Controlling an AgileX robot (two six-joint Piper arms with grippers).
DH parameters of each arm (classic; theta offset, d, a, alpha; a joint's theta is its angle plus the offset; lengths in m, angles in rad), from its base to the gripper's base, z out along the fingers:
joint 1: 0 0.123 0 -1.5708
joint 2: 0.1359 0 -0.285 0
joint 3: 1.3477 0 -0.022 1.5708
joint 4: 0 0.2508 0 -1.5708
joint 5: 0 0 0.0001 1.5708
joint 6: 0 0.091 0 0
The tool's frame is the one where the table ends.
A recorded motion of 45 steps. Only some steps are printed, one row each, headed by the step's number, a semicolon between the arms.
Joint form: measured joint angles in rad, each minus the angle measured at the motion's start. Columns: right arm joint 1, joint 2, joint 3, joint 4, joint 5, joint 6; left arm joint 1, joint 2, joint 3, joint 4, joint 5, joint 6.
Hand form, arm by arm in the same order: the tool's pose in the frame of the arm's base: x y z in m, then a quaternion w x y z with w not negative. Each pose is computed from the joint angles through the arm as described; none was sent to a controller.
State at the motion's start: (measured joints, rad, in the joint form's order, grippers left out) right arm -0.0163 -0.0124 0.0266 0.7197 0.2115 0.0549; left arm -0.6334 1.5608 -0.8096 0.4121 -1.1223 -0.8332
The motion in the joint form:
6: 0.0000 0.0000 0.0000 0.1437 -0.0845 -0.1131; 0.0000 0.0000 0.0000 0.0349 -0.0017 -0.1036
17: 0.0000 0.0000 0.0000 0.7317 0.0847 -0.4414; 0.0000 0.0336 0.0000 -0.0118 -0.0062 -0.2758
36: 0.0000 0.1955 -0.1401 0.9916 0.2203 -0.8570; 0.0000 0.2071 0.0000 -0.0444 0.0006 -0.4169
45: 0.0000 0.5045 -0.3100 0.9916 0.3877 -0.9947; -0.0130 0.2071 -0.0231 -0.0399 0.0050 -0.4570
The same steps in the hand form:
6: 0.0564 0.0079 0.1974 0.63629 0.25098 0.66474 0.30043; 0.2397 -0.2200 0.3025 0.56907 0.14011 0.54156 -0.60270
17: 0.0531 0.0256 0.2015 0.56682 0.26117 0.64362 0.44301; 0.2472 -0.2212 0.2931 0.51194 0.06708 0.56039 -0.64760
36: 0.0629 0.0368 0.2456 0.58323 0.16066 0.66098 0.44400; 0.2691 -0.2342 0.2336 0.42598 -0.01263 0.62868 -0.65050
45: 0.0972 0.0493 0.2799 0.53682 0.08517 0.70964 0.44830; 0.2688 -0.2400 0.2392 0.41322 -0.01622 0.62215 -0.66477

